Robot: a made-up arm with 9 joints.
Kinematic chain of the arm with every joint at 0, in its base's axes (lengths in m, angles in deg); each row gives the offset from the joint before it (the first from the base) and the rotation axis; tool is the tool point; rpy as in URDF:
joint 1: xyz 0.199 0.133 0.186 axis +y
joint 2: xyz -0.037 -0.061 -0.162 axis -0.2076 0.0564 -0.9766
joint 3: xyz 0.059 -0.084 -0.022 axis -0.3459 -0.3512 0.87
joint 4: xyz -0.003 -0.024 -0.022 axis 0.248 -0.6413 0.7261
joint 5: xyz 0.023 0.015 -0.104 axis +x
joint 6: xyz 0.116 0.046 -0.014 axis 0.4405 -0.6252 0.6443
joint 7: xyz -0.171 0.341 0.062 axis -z
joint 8: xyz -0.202 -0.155 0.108 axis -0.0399 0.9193 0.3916
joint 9: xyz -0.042 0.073 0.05 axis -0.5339 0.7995 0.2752
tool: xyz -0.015 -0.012 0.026 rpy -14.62 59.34 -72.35
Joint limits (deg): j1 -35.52..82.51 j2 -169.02..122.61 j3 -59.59..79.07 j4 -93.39..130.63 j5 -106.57..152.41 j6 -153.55..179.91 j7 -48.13..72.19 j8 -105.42..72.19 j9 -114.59..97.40
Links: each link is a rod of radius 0.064 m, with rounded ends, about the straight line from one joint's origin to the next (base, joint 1, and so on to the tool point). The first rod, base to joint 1, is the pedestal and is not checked.
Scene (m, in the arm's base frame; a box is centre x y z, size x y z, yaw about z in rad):
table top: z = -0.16
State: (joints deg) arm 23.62 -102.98 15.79 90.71 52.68 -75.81 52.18 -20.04 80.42
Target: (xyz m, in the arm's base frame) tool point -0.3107 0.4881 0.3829
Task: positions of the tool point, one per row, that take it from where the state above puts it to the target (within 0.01 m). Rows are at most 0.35 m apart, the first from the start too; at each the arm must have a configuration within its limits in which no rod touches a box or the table.
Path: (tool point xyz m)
1: 0.5689 -0.3581 0.1000
2: 0.6988 -0.1223 0.2176
3: 0.6848 0.1333 0.3668
4: 0.5288 0.3550 0.4961
5: 0.2674 0.4998 0.5576
6: -0.0362 0.5441 0.5212
7: -0.3107 0.4881 0.3829

